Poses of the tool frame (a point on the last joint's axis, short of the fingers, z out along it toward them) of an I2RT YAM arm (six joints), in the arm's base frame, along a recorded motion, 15 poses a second.
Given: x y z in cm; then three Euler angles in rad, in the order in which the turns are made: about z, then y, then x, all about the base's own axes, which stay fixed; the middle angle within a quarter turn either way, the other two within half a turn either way.
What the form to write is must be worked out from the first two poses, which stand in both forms.
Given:
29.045, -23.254, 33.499, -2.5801, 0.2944, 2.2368
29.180, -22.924, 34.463, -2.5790, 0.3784, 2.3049
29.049, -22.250, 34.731, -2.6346, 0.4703, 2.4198
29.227, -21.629, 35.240, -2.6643, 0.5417, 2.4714
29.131, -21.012, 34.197, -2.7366, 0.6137, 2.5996
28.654, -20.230, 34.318, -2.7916, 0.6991, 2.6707
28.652, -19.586, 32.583, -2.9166, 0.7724, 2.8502
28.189, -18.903, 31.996, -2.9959, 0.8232, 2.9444
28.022, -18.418, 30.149, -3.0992, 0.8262, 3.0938
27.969, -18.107, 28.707, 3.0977, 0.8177, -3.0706
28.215, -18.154, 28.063, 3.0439, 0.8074, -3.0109
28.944, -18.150, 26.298, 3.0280, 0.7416, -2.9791
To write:
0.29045, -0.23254, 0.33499, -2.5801, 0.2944, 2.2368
0.29180, -0.22924, 0.34463, -2.5790, 0.3784, 2.3049
0.29049, -0.22250, 0.34731, -2.6346, 0.4703, 2.4198
0.29227, -0.21629, 0.35240, -2.6643, 0.5417, 2.4714
0.29131, -0.21012, 0.34197, -2.7366, 0.6137, 2.5996
0.28654, -0.20230, 0.34318, -2.7916, 0.6991, 2.6707
0.28652, -0.19586, 0.32583, -2.9166, 0.7724, 2.8502
0.28189, -0.18903, 0.31996, -2.9959, 0.8232, 2.9444
0.28022, -0.18418, 0.30149, -3.0992, 0.8262, 3.0938
0.27969, -0.18107, 0.28707, 3.0977, 0.8177, -3.0706
0.28215, -0.18154, 0.28063, 3.0439, 0.8074, -3.0109
0.28944, -0.18150, 0.26298, 3.0280, 0.7416, -2.9791

